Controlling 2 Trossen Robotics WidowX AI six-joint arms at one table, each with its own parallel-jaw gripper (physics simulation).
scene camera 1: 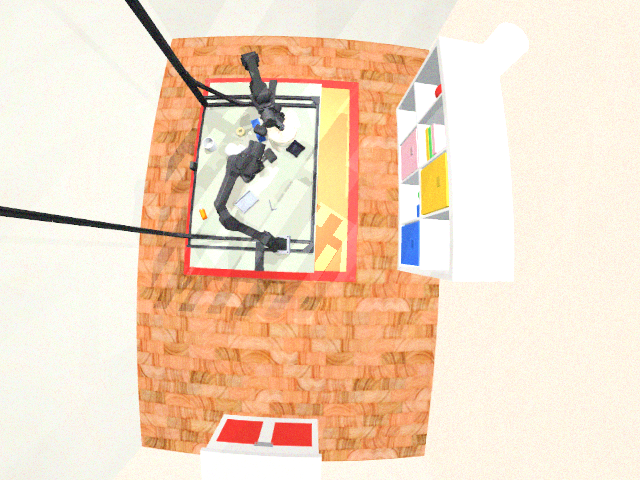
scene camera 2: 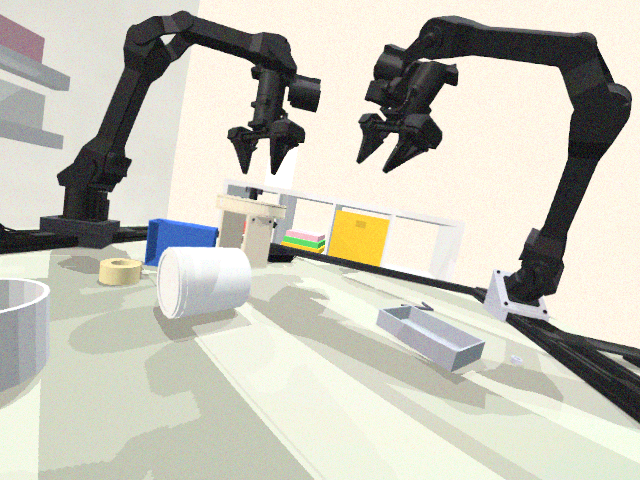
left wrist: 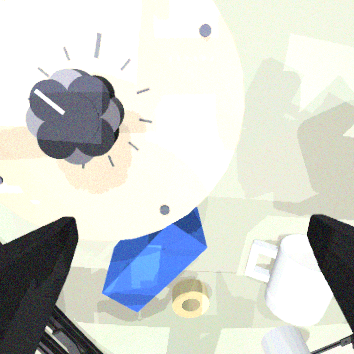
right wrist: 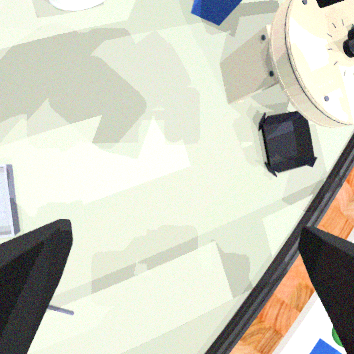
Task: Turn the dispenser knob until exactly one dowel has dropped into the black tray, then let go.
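Pixels of known places: left gripper, fingertip midpoint: (scene camera 1: 270,128) (scene camera 2: 258,174) (left wrist: 193,226); right gripper, fingertip midpoint: (scene camera 1: 262,165) (scene camera 2: 369,167) (right wrist: 188,234); left arm's base, origin of the base link: (scene camera 2: 84,218); right arm's base, origin of the base link: (scene camera 1: 283,244) (scene camera 2: 520,291).
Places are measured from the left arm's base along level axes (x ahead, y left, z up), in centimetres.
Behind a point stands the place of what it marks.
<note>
The beige round dispenser (scene camera 1: 285,136) @(x 37.7, y -2.2, z 9.8 cm) (scene camera 2: 250,206) @(x 31.4, y -9.5, z 8.5 cm) (left wrist: 195,125) @(x 34.8, y -6.8, z 9.8 cm) (right wrist: 312,75) @(x 37.2, y -6.6, z 9.8 cm) stands on the table. Its black lobed knob (scene camera 2: 253,193) @(x 32.5, y -3.5, z 11.3 cm) (left wrist: 75,117) @(x 33.0, y -1.7, z 12.7 cm) (right wrist: 350,47) @(x 34.0, y -3.3, z 11.5 cm) sits on top. In the left wrist view its white line points to the upper left, off the long mark. The black tray (scene camera 1: 295,148) @(x 40.4, y 1.5, z -4.4 cm) (right wrist: 289,142) @(x 41.3, y 2.9, z -4.5 cm) lies beside the dispenser's base; I can make out no dowel in it. My left gripper (scene camera 2: 259,173) @(x 32.2, y -7.7, z 15.4 cm) (left wrist: 193,226) @(x 32.2, y -7.7, z 15.4 cm) is open and empty above the dispenser, apart from the knob. My right gripper (scene camera 2: 371,167) @(x 50.1, y -21.8, z 20.2 cm) (right wrist: 188,234) @(x 50.1, y -21.8, z 20.2 cm) is open and empty, high above the table.
A blue bin (scene camera 2: 186,240) @(x 20.2, y -9.8, z -0.1 cm) (left wrist: 155,265) @(x 20.8, y -11.8, z 3.3 cm), a tape ring (scene camera 2: 119,277) @(x 13.2, y -23.7, z -3.5 cm) (left wrist: 190,286) @(x 14.9, y -20.0, z -3.1 cm) and a white mug on its side (scene camera 2: 211,281) @(x 24.8, y -34.8, z 0.6 cm) (left wrist: 300,285) @(x 24.8, y -27.9, z 2.6 cm) lie near the dispenser. A grey cup (scene camera 1: 209,144) @(x 7.9, y -42.0, z -4.1 cm), a grey box (scene camera 1: 246,201) @(x 52.7, y -40.5, z -4.4 cm) and an orange object (scene camera 1: 203,213) @(x 45.3, y -65.7, z -1.9 cm) are farther off.
</note>
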